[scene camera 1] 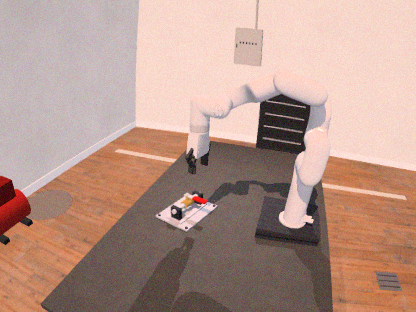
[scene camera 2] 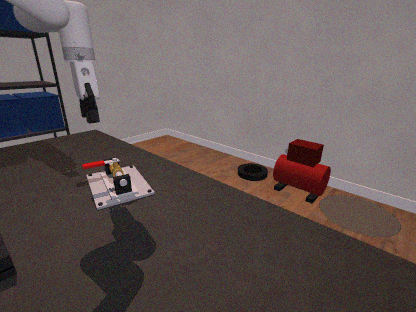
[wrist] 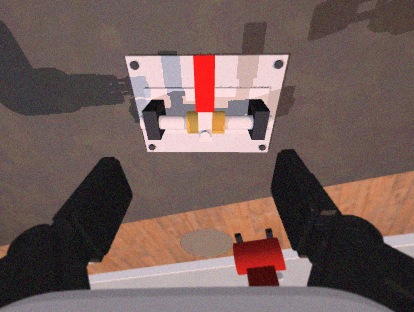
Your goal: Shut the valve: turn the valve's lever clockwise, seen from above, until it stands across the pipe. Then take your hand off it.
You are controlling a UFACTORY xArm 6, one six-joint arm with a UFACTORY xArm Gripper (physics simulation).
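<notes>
The valve's red lever (scene camera 1: pixel 199 200) (scene camera 2: pixel 93 164) (wrist: pixel 204 84) stands across the pipe (wrist: pixel 172 123), at a right angle to it in the wrist view. The brass valve body (scene camera 1: pixel 187 202) (scene camera 2: pixel 117 170) (wrist: pixel 218 122) sits midway on the pipe, between two black supports. The valve is mounted on a white plate (scene camera 1: pixel 186 224) (scene camera 2: pixel 143 187) (wrist: pixel 235 144) on the dark table. My gripper (scene camera 1: pixel 198 164) (scene camera 2: pixel 91 120) (wrist: pixel 199 173) is open and empty. It hangs well above the plate, apart from the lever, with its fingers wide apart in the wrist view.
The dark table (scene camera 1: pixel 240 280) (scene camera 2: pixel 215 250) carries the plate and the arm's black base (scene camera 1: pixel 270 235). A red tank (scene camera 1: pixel 12 207) (scene camera 2: pixel 302 175) (wrist: pixel 259 255) stands on the floor beyond the table's edge. A black tyre (scene camera 2: pixel 240 172) lies near it. A shelf rack (scene camera 2: pixel 57 82) stands behind.
</notes>
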